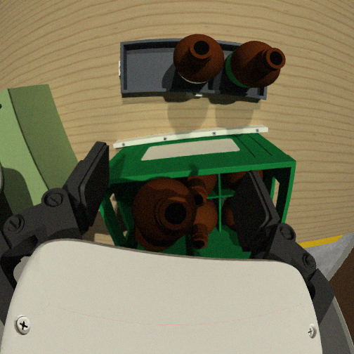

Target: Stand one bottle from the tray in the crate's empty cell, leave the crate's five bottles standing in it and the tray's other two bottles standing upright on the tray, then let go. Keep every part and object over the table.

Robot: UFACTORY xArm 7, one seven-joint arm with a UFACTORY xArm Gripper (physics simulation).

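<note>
The green crate (267, 156) stands below the tray, partly hidden by my gripper's body and right finger. A brown bottle (150, 205) rises well above the others at the crate's left side; its base is hidden, so I cannot tell how it is seated. Lower brown bottles show in the crate: one partly under the tall bottle, a middle pair, and parts of others near my right finger. The grey tray (147, 70) holds two upright brown bottles (192, 62) (247, 65) at its middle and right. My gripper (176, 174) is open, with its fingers apart on either side of the tall bottle.
A green block-like object (37, 135) stands to the left of the crate, close to my left finger. A white strip (190, 135) runs along the crate's tray-side edge. A yellow line (322, 241) and a grey surface show at the lower right, beyond the wooden table.
</note>
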